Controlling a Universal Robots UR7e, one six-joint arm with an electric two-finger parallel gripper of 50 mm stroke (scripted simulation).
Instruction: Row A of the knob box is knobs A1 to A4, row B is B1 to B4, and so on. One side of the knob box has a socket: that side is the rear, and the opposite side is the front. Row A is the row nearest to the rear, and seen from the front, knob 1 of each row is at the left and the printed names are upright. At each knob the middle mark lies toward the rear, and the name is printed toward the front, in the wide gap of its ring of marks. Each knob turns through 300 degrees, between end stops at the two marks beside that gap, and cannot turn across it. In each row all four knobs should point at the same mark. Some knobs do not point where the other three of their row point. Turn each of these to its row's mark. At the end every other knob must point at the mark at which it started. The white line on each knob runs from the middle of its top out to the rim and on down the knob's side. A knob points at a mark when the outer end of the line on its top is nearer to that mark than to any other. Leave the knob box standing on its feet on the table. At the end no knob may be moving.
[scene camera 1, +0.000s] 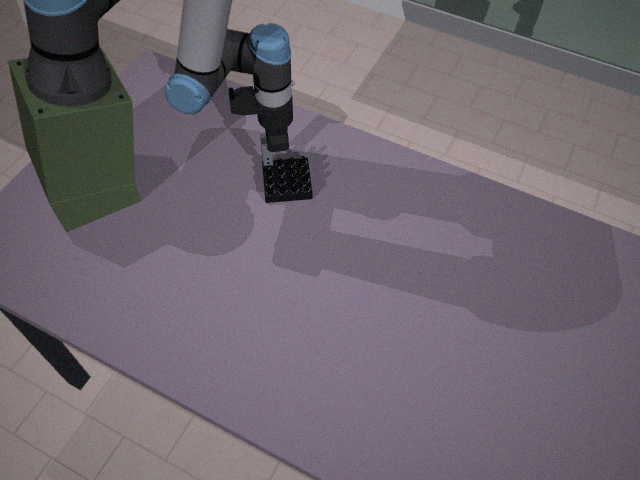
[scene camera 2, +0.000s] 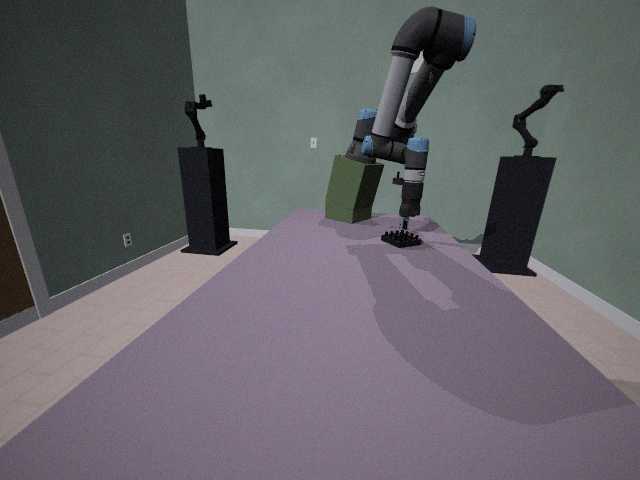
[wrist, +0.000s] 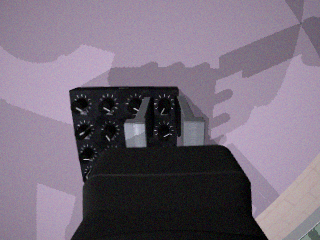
Labels:
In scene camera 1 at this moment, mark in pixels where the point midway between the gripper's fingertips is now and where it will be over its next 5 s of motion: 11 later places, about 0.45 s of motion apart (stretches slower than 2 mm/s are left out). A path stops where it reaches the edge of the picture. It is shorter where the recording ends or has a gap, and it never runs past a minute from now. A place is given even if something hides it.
The gripper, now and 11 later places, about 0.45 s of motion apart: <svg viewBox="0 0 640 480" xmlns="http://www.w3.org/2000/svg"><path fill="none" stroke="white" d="M267 160L267 162L267 162L267 155L266 151L265 150L264 147L264 147L265 146L266 145L266 148L266 152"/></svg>

